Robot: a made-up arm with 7 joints.
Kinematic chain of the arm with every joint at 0, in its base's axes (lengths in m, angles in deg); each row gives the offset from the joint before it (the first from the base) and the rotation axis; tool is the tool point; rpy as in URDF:
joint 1: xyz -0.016 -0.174 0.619 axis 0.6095 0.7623 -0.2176
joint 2: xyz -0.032 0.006 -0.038 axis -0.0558 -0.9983 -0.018
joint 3: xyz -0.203 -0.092 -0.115 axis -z
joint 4: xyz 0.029 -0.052 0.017 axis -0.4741 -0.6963 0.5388
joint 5: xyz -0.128 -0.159 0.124 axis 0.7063 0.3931 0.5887
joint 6: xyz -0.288 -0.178 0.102 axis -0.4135 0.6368 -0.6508
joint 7: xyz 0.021 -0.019 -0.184 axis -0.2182 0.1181 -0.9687
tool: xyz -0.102 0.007 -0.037 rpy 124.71 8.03 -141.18
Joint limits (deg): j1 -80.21..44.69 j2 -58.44..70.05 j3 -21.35..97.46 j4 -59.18..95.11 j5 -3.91..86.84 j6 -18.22..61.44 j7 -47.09..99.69
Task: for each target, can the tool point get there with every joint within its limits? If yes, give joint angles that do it. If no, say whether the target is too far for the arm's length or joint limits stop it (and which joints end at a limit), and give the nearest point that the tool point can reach.
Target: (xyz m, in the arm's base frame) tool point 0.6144 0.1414 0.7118
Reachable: no: joint limits stop it (at a limit: joint 1, joint 2, joint 3, joint 4, joint 5, joint 6) | nearest point 0.4045 -0.0229 0.9974 | short by 0.391 m
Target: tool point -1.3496 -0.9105 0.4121
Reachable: no: too far | nearest point -0.9388 -0.6689 0.4650 | short by 0.480 m
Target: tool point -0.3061 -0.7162 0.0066
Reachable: yes | joints -20.45 45.51 14.31 -7.65 27.06 -8.27 3.26
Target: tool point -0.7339 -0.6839 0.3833
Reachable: yes | joints -37.22 -1.43 64.45 73.71 56.56 52.84 85.48
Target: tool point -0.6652 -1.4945 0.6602
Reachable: no: too far | nearest point -0.4702 -1.1052 0.6123 | short by 0.438 m
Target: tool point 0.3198 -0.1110 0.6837
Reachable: no: joint limits stop it (at a limit: joint 1, joint 2, joint 3, joint 4, joint 5, joint 6) | nearest point 0.1726 -0.0647 0.9462 | short by 0.305 m
